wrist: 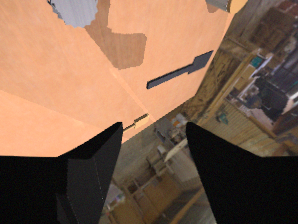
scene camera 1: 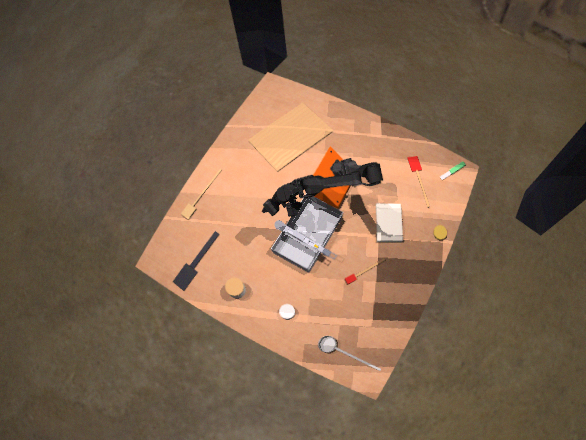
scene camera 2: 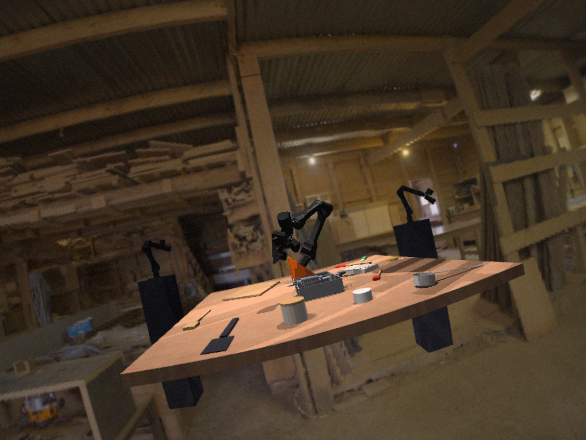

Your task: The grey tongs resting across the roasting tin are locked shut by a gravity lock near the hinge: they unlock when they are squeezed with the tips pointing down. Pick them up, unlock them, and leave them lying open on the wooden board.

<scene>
I see my gripper (wrist: 154, 126), a white block (scene camera 1: 389, 216) and a grey roasting tin (scene camera 1: 316, 220).
The grey roasting tin is seen too in scene camera 2 (scene camera 2: 331, 285). The wrist view does not show the white block: it is out of frame.
</scene>
